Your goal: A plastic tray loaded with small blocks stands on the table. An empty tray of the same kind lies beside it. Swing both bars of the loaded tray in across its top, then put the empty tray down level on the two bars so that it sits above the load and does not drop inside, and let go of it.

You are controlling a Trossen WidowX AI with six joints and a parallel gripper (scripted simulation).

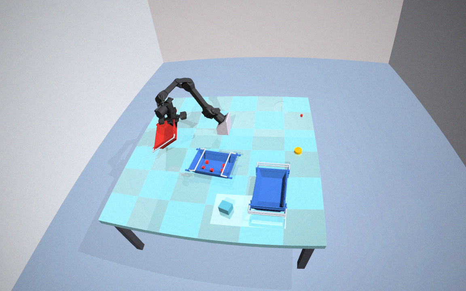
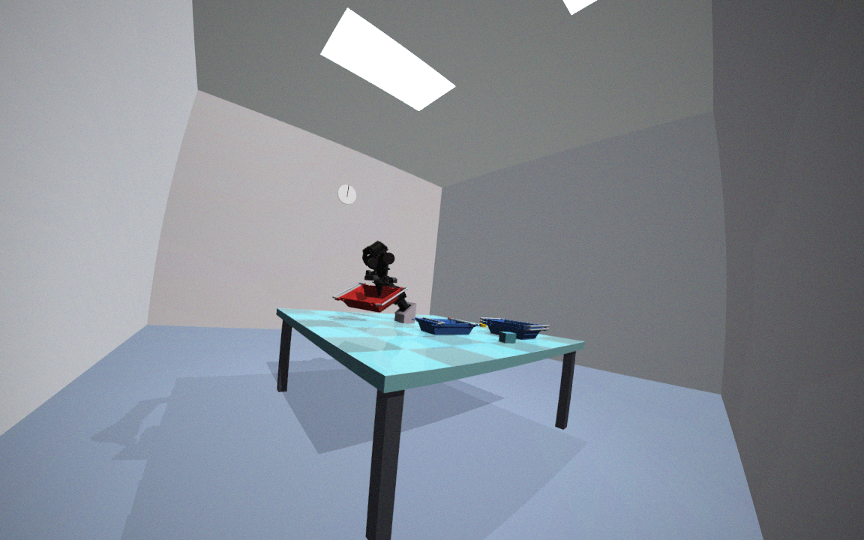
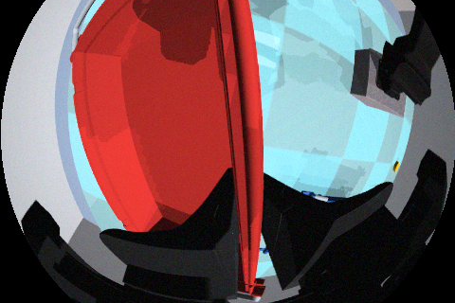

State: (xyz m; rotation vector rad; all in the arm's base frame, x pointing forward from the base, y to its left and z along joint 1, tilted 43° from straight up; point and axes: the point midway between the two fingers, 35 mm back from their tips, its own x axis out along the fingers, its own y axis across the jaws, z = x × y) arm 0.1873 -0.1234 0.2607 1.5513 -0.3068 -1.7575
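Right now the red tray is 7 cm to the right of my gripper tip and 3 cm ahead of it. Also, from my gripper tip: yellow disc 80 cm to the left, 14 cm below, 3 cm behind; then teal cube 46 cm ahead, 45 cm to the left, 13 cm below; then small red block 82 cm to the left, 42 cm behind, 15 cm below.
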